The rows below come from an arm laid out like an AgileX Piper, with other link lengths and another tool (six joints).
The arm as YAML. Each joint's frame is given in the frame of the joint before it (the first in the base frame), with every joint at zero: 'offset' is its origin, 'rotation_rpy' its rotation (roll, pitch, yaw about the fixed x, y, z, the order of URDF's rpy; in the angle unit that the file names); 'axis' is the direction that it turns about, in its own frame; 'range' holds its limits. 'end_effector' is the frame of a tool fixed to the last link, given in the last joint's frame.
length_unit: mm
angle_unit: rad
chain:
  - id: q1
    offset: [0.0, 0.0, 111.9]
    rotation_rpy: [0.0, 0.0, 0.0]
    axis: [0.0, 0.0, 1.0]
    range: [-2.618, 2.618]
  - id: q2
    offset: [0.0, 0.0, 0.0]
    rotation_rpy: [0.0, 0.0, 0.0]
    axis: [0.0, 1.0, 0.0]
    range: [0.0, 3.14]
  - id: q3
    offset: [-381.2, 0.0, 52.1]
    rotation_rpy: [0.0, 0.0, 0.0]
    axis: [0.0, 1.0, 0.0]
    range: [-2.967, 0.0]
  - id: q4
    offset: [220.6, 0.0, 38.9]
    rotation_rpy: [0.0, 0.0, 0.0]
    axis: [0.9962, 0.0, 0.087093]
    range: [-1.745, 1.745]
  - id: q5
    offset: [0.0, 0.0, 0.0]
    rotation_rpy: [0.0, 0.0, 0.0]
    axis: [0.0, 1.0, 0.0]
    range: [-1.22, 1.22]
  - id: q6
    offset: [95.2, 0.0, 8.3]
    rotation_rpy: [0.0, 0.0, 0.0]
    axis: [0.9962, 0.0, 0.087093]
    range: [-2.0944, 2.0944]
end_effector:
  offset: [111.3, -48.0, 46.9]
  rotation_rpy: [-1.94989, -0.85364, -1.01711]
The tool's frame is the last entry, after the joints.
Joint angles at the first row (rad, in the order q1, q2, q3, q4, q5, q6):
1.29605, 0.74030, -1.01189, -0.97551, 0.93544, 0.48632
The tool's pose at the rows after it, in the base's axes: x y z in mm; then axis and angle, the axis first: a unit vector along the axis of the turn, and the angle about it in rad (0 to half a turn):
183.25 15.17 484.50 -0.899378 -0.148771 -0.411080 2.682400
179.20 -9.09 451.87 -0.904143 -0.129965 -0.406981 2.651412
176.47 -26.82 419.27 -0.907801 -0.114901 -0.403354 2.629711
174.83 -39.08 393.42 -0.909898 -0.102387 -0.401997 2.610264
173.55 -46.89 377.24 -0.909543 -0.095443 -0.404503 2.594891
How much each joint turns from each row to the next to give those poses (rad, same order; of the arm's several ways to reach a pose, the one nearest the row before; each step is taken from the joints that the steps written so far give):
0.00002, -0.09576, 0.10036, -0.01335, 0.00308, 0.07721
-0.00001, -0.09066, 0.11600, -0.02155, -0.00641, 0.07863
0.00007, -0.07723, 0.11274, -0.02639, -0.01033, 0.07684
0.00015, -0.05827, 0.08955, -0.02757, -0.01067, 0.06894
0.00013, -0.04086, 0.05964, -0.02506, -0.01070, 0.04711

